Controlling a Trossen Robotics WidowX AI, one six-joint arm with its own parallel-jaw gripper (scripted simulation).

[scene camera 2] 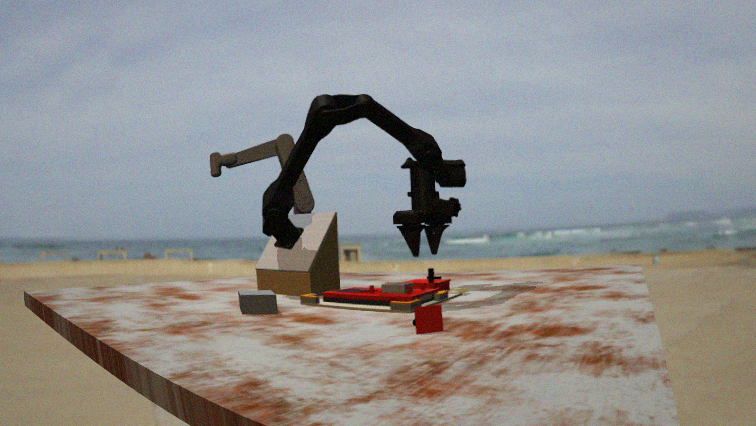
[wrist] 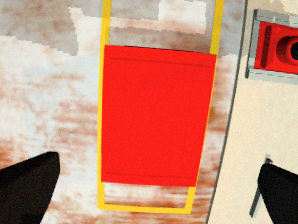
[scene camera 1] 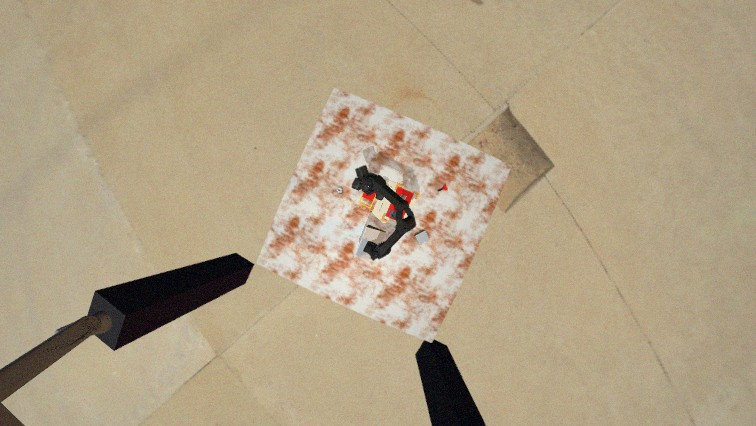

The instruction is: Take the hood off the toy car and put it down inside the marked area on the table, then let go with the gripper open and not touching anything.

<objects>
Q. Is the gripper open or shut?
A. Open.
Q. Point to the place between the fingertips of the gripper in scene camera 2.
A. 425,255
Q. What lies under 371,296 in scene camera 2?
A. A toy car.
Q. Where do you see a red hood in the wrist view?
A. At 155,102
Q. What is the gripper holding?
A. Nothing.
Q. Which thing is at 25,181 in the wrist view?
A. The gripper.
</objects>
